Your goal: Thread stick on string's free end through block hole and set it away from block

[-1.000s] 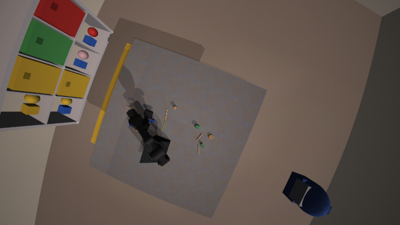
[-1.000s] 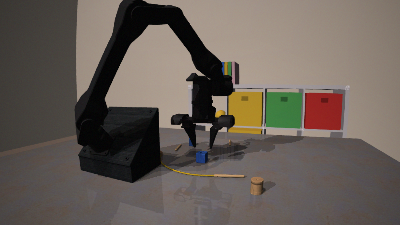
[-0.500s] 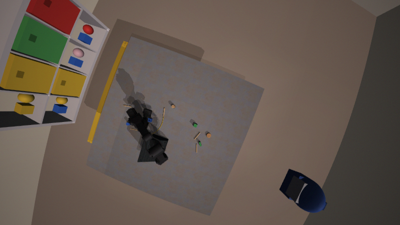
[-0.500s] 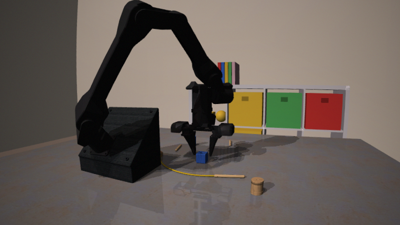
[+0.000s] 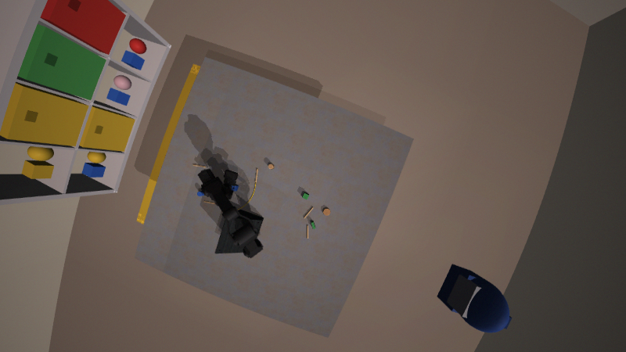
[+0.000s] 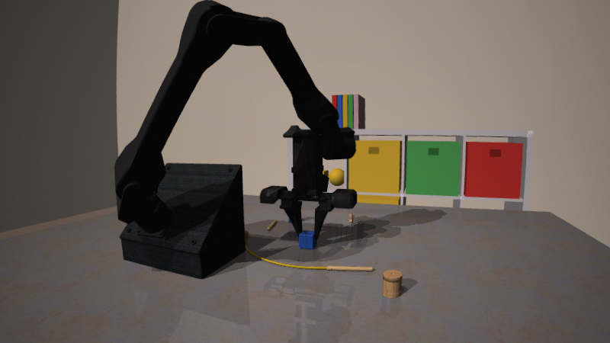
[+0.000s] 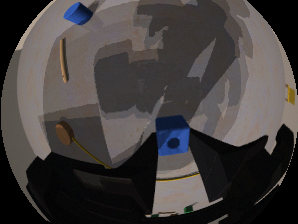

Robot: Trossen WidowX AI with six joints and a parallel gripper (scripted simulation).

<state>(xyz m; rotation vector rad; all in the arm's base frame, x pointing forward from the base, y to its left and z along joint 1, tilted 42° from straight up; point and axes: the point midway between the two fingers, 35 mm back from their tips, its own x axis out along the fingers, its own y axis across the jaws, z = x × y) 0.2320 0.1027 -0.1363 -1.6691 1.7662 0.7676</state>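
My gripper tip is 170 mm to the left of the wooden cylinder and 170 mm short of it. Round my gripper tip: blue block (right at my gripper tip); blue cylinder (170 mm to the left, 90 mm behind).
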